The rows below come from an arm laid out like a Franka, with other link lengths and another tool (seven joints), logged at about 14 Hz.
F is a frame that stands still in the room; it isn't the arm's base.
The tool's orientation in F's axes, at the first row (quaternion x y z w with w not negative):
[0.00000, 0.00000, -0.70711, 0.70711]
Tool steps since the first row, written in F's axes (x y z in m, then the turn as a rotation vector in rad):
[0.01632, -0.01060, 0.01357, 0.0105, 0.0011, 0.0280]
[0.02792, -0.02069, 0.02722, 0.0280, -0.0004, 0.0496]
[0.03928, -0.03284, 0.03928, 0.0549, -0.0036, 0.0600]
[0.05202, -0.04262, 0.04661, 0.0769, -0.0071, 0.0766]
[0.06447, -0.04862, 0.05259, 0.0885, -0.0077, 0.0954]
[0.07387, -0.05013, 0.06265, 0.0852, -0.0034, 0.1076]
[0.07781, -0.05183, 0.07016, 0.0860, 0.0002, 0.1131]
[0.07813, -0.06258, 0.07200, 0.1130, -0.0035, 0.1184]
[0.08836, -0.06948, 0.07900, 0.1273, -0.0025, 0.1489]
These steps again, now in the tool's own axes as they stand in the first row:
[0.01060, 0.01632, 0.01357, -0.0011, 0.0105, 0.0280]
[0.02069, 0.02792, 0.02722, 0.0004, 0.0280, 0.0496]
[0.03284, 0.03928, 0.03928, 0.0036, 0.0549, 0.0600]
[0.04262, 0.05202, 0.04661, 0.0071, 0.0769, 0.0766]
[0.04862, 0.06447, 0.05259, 0.0077, 0.0885, 0.0954]
[0.05013, 0.07387, 0.06265, 0.0034, 0.0852, 0.1076]
[0.05183, 0.07781, 0.07016, -0.0002, 0.0860, 0.1131]
[0.06258, 0.07813, 0.07200, 0.0035, 0.1130, 0.1184]
[0.06948, 0.08836, 0.07900, 0.0025, 0.1273, 0.1489]

